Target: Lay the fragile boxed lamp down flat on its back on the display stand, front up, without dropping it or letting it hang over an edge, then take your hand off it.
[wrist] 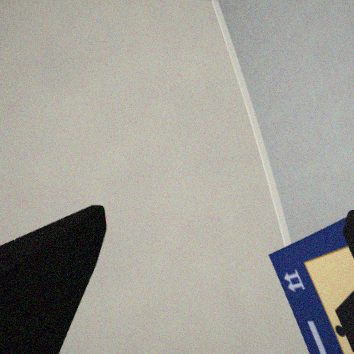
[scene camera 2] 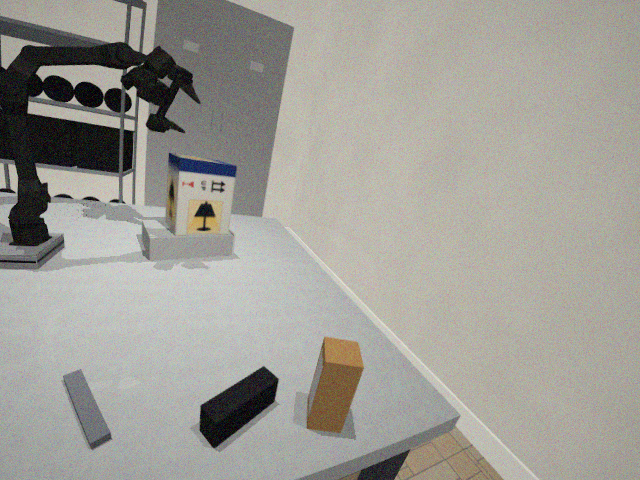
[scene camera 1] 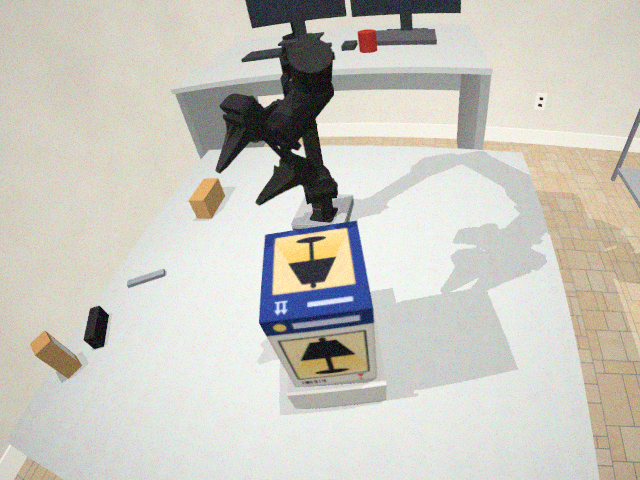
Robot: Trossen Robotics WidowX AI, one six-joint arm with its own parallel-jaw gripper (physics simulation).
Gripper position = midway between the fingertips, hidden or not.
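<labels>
Gripper point(scene camera 1: 238, 189) open and holding nothing. On the table rest a grey bar point(scene camera 2: 93, 424) and a black block point(scene camera 2: 220, 417).
</labels>
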